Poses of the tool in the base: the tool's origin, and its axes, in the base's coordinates. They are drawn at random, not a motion.
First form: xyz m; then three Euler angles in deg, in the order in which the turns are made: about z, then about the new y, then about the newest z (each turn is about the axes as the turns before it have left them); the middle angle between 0 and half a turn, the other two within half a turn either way.
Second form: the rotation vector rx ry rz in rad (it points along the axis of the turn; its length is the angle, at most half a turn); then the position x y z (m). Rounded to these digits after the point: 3 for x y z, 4 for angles.
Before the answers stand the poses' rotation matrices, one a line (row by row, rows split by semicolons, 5 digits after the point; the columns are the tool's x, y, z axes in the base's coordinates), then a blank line. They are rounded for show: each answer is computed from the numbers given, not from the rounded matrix.
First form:
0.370, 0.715, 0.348, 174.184, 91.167, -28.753
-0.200, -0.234, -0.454, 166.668, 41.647, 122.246
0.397, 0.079, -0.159, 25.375, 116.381, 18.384
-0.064, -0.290, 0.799, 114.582, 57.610, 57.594
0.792, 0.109, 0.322, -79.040, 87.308, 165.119
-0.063, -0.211, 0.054, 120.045, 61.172, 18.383
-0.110, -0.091, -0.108, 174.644, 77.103, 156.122
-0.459, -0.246, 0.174, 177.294, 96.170, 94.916
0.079, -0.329, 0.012, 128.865, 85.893, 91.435
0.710, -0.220, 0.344, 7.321, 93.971, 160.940
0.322, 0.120, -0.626, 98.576, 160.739, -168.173
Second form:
0.06651 -0.07909 -0.99465; 0.47675 -0.87318 0.10131; -0.87652 -0.48093 -0.02037
0.19293 0.73800 -0.64663; -0.91491 0.37344 0.15324; 0.35457 0.56204 0.74725
-0.51614 -0.28005 0.80943; 0.10426 0.91746 0.38391; -0.85014 0.28254 -0.44434
-0.88718 -0.29921 -0.35128; -0.09015 -0.63421 0.76789; -0.45254 0.71292 0.53568
0.24350 -0.95113 0.18991; 0.09339 -0.17191 -0.98068; 0.96539 0.25653 0.04697
-0.50209 -0.74532 -0.43863; 0.23819 -0.60676 0.75836; -0.83136 0.27628 0.48218
0.16542 0.17531 -0.97052; -0.42207 0.90198 0.09099; 0.89134 0.39458 0.22320
-0.05624 -0.10292 -0.99310; -0.99478 0.09066 0.04694; 0.08520 0.99055 -0.10748
-0.77726 0.06443 -0.62588; -0.62869 -0.04003 0.77663; 0.02498 0.99712 0.07162
0.02331 0.14287 0.98947; 0.33224 -0.93459 0.12712; 0.94291 0.32577 -0.06925
0.06488 0.99668 -0.04919; 0.94422 -0.04537 0.32618; 0.32287 -0.06761 -0.94403

-1.9485, -0.3953, 1.8601, 0.370, 0.715, 0.348
0.2925, -0.7164, -1.1827, -0.200, -0.234, -0.454
-0.1259, 2.0611, 0.4773, 0.397, 0.079, -0.159
-0.6959, 1.2820, 2.6466, -0.064, -0.290, 0.799
1.3970, -0.8757, 1.1794, 0.792, 0.109, 0.322
-1.0443, 0.8508, 2.1306, -0.063, -0.211, 0.054
0.2186, -1.3408, -0.4302, -0.110, -0.091, -0.108
1.1948, -1.3654, -1.1293, -0.459, -0.246, 0.174
0.5945, -1.7550, -1.8689, 0.079, -0.329, 0.012
2.1423, 0.5021, 2.0421, 0.710, -0.220, 0.344
-2.0735, -1.9591, -0.2762, 0.322, 0.120, -0.626

